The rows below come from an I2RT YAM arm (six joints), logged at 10 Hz.
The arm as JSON. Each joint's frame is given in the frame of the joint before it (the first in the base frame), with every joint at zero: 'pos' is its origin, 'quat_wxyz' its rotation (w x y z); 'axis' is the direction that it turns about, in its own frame. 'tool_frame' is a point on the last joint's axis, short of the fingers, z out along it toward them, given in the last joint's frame.
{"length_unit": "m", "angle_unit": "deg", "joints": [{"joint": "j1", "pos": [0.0, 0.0, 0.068], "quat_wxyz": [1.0, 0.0, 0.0, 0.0], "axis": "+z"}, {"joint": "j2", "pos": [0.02, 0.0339, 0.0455], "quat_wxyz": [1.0, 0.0, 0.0, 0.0], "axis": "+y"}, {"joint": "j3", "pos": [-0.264, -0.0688, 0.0], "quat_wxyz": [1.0, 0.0, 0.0, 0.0], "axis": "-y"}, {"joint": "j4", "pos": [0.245, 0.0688, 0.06], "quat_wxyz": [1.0, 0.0, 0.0, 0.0], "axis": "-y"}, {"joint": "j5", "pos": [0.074, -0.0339, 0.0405], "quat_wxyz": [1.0, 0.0, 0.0, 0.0], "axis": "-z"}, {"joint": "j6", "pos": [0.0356, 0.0, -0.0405], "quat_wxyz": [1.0, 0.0, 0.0, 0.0], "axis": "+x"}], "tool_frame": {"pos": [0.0, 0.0, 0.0], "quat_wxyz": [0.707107, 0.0, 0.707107, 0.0]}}
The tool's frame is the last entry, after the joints.
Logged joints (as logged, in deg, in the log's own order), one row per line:
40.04, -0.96, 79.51, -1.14, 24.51, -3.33
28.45, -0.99, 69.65, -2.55, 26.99, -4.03
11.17, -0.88, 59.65, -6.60, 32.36, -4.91
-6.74, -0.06, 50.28, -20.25, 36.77, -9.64
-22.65, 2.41, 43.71, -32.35, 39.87, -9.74
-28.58, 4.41, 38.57, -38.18, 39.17, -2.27
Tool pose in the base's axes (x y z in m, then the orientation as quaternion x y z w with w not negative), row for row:
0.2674, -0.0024, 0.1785, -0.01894, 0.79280, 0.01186, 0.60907
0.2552, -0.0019, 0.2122, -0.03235, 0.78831, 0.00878, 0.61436
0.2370, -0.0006, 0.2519, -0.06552, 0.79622, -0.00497, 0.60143
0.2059, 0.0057, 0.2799, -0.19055, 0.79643, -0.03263, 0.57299
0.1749, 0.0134, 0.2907, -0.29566, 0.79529, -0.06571, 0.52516
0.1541, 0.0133, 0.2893, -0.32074, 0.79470, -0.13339, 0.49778
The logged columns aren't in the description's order. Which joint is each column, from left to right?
Columns, left to right: j4, j1, j2, j6, j3, j5.
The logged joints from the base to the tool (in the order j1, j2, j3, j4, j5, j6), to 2 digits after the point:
-0.96, 79.51, 24.51, 40.04, -3.33, -1.14
-0.99, 69.65, 26.99, 28.45, -4.03, -2.55
-0.88, 59.65, 32.36, 11.17, -4.91, -6.60
-0.06, 50.28, 36.77, -6.74, -9.64, -20.25
2.41, 43.71, 39.87, -22.65, -9.74, -32.35
4.41, 38.57, 39.17, -28.58, -2.27, -38.18

